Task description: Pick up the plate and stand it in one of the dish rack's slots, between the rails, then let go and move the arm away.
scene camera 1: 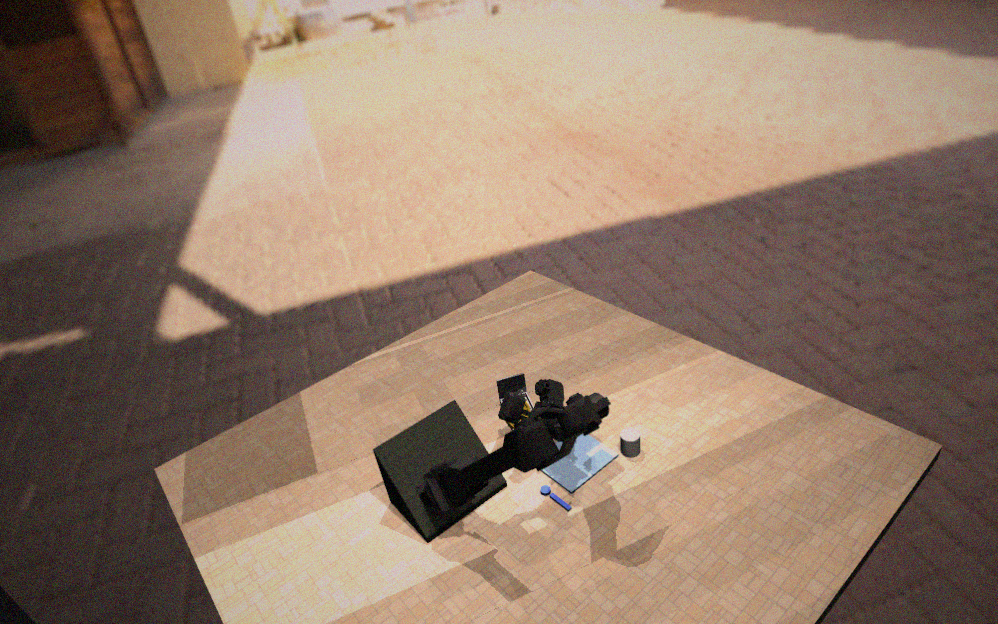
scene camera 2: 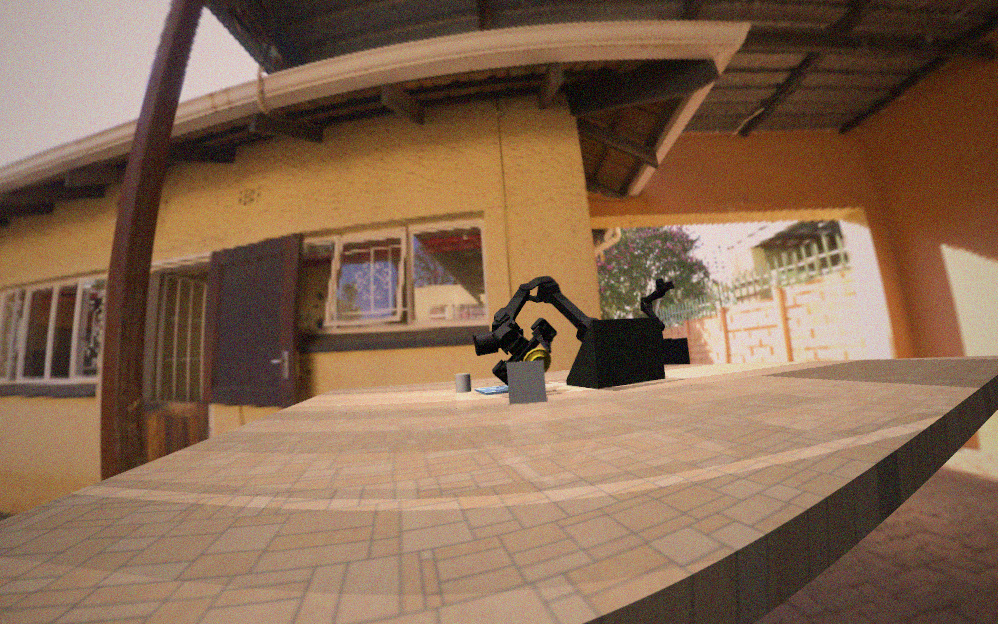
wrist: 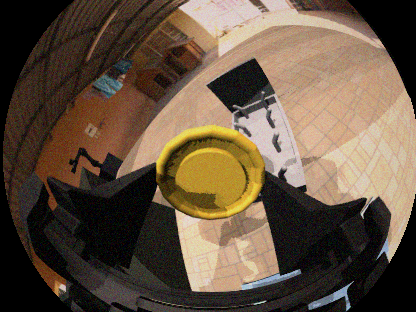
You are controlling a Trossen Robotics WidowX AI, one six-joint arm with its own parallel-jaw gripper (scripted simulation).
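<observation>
The gripper, visible in scene camera 1 and the wrist view too, carries a yellow plate. A dish rack and a light blue mat are also present.
</observation>
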